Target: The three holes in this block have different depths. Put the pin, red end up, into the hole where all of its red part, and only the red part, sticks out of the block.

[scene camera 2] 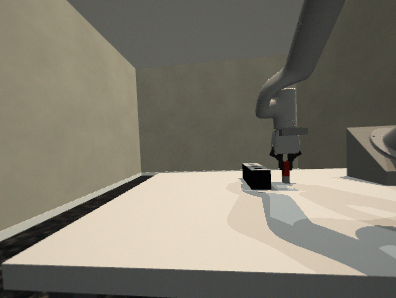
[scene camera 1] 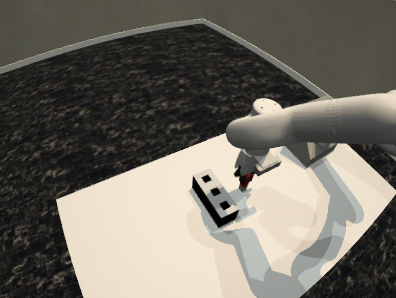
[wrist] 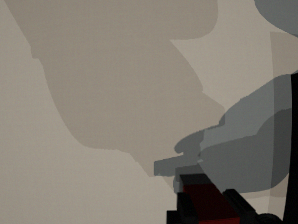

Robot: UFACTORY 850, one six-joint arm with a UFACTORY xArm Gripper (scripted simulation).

The pictures show: the gripper and a black block.
